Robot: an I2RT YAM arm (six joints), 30 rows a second.
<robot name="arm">
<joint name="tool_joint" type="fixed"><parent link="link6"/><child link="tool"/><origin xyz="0 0 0" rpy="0 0 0"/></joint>
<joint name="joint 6" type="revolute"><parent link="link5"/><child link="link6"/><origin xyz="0.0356 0 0.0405" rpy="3.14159 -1.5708 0"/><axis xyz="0 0 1"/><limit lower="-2.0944" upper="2.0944"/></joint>
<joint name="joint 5" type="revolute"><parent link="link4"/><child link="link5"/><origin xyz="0.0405 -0.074 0.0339" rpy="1.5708 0 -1.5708"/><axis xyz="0 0 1"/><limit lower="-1.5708" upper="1.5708"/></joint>
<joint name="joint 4" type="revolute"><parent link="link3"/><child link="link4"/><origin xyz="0.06 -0.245 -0.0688" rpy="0 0 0"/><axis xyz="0 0 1"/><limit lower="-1.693" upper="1.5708"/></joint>
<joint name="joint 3" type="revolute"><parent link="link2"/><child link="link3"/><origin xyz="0.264 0 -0.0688" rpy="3.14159 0 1.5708"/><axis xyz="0 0 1"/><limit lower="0" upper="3.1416"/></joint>
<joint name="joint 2" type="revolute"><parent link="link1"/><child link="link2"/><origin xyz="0.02 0.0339 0.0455" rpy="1.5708 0 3.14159"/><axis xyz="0 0 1"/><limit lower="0" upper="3.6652"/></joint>
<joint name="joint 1" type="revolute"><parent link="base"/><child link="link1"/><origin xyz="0 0 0.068" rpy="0 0 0"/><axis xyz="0 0 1"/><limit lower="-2.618" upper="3.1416"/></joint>
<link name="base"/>
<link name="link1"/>
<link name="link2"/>
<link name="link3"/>
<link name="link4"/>
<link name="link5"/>
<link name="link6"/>
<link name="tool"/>
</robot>
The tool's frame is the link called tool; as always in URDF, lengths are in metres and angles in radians.
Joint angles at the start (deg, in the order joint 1, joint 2, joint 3, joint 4, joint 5, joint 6):
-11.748 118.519 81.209 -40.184 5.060 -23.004
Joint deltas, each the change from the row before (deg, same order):
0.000 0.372 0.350 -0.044 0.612 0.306
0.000 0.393 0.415 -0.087 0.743 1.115
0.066 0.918 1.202 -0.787 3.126 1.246
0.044 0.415 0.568 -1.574 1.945 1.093
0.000 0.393 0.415 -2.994 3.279 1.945
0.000 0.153 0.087 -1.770 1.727 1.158
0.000 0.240 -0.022 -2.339 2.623 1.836
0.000 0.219 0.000 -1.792 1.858 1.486
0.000 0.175 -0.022 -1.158 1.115 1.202
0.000 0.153 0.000 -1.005 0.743 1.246
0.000 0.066 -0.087 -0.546 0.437 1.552
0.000 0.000 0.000 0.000 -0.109 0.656
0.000 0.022 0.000 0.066 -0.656 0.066
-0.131 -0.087 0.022 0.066 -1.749 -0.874
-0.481 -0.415 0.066 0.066 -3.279 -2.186
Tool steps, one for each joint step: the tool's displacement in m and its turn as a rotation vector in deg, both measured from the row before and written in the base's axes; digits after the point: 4 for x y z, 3 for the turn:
0.0012 -0.0006 -0.0009 -0.513 0.145 -0.430
0.0014 -0.0008 -0.0008 -0.488 0.048 -1.243
0.0028 -0.0021 -0.0009 -2.672 0.891 -1.797
-0.0009 -0.0007 -0.0007 -1.418 1.540 -1.387
-0.0044 -0.0011 -0.0013 -2.373 3.071 -2.382
-0.0031 -0.0004 -0.0007 -1.248 1.813 -1.305
-0.0047 -0.0006 -0.0015 -2.021 2.498 -1.942
-0.0035 -0.0004 -0.0012 -1.467 1.835 -1.461
-0.0023 -0.0002 -0.0010 -0.901 1.119 -1.125
-0.0019 0.0000 -0.0008 -0.608 0.821 -1.140
-0.0013 0.0000 -0.0006 -0.454 0.187 -1.413
0.0000 0.0001 0.0000 0.032 -0.271 -0.607
0.0002 0.0003 -0.0003 0.626 -0.200 -0.086
0.0002 0.0001 0.0002 1.770 -0.216 0.618
-0.0001 -0.0013 0.0022 3.300 -0.529 1.487

